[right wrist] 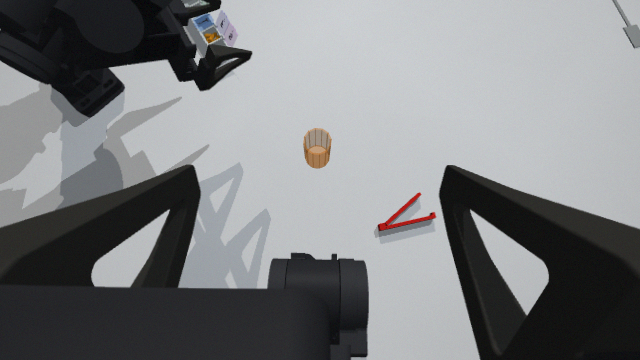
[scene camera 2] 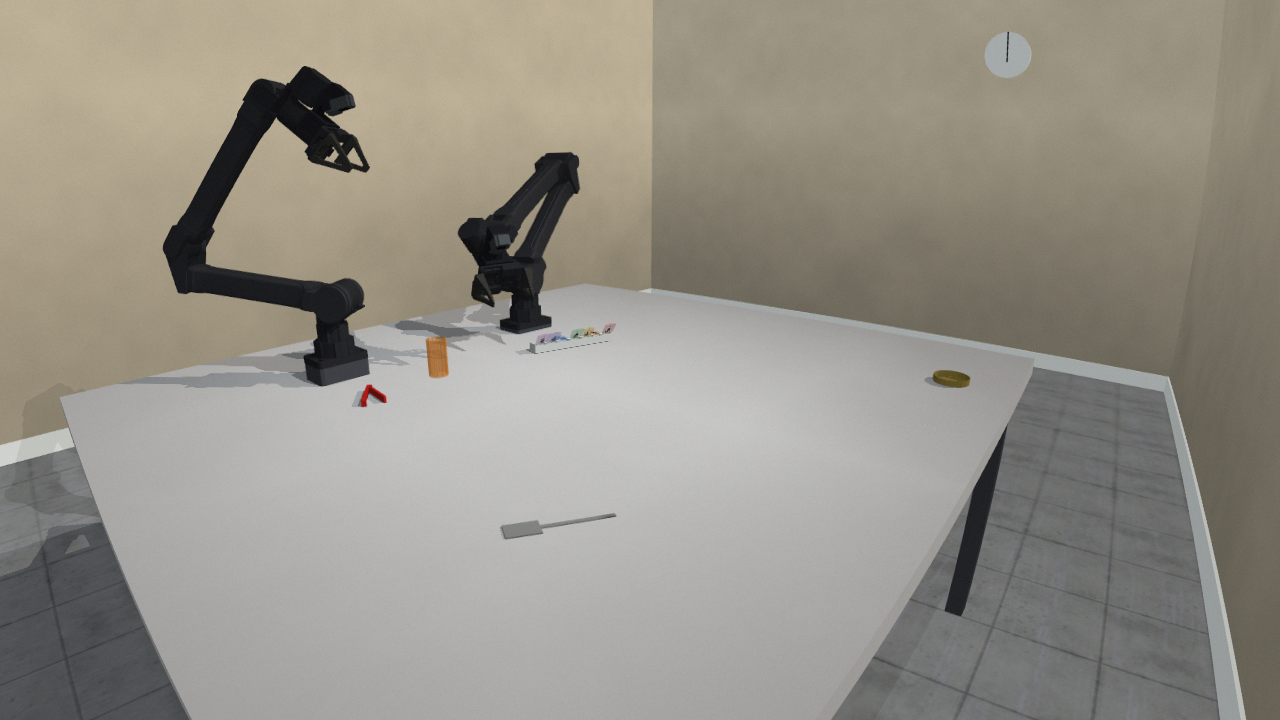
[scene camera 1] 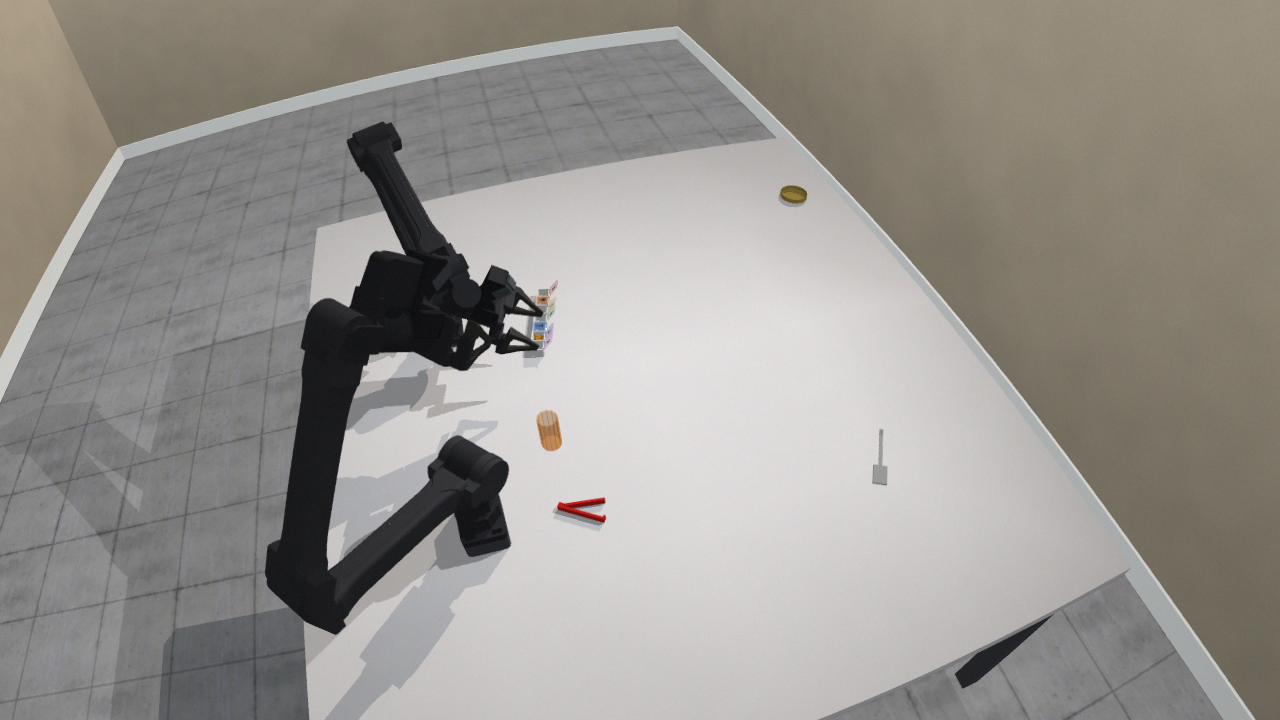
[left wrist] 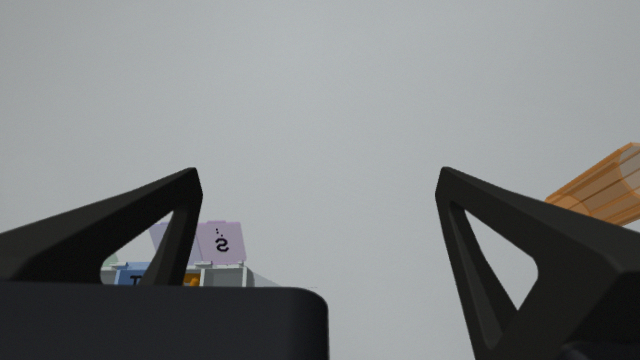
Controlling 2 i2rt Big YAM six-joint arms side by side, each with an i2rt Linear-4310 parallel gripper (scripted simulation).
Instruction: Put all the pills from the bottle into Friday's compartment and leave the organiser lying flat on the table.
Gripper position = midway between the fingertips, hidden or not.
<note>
I see my left gripper (scene camera 2: 513, 302), my right gripper (scene camera 1: 466, 331) and an orange see-through bottle (scene camera 2: 436, 346).
The orange see-through bottle is seen too in scene camera 1 (scene camera 1: 550, 436). My left gripper also shows in the right wrist view (right wrist: 235, 29), in scene camera 1 (scene camera 1: 540, 330) and in the left wrist view (left wrist: 319, 180). My right gripper is seen too in the right wrist view (right wrist: 320, 179) and in scene camera 2 (scene camera 2: 359, 170).
</note>
